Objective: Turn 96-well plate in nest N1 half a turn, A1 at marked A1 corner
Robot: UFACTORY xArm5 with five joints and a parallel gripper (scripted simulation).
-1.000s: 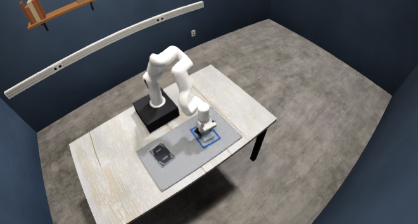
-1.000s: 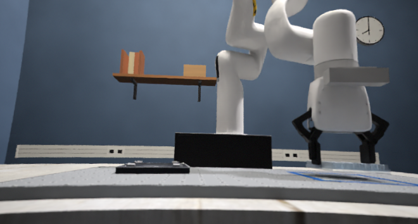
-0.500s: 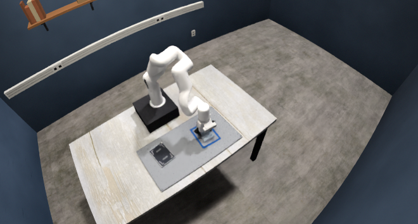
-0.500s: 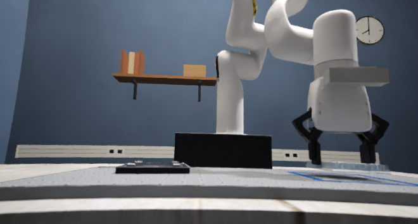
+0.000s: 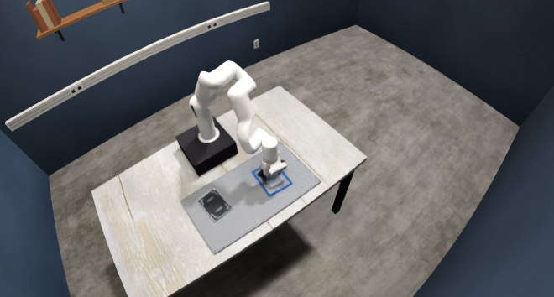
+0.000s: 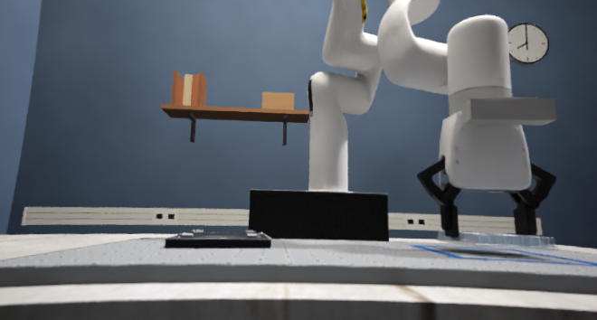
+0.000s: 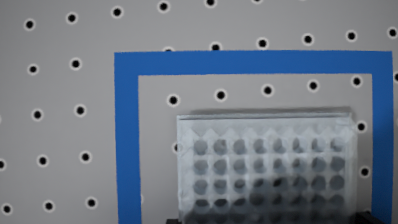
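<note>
My gripper is now 10 mm above the 96-well plate. From my hand the other things lie so: black plate nest: 60 mm behind, 340 mm to the right, 20 mm below.
</note>
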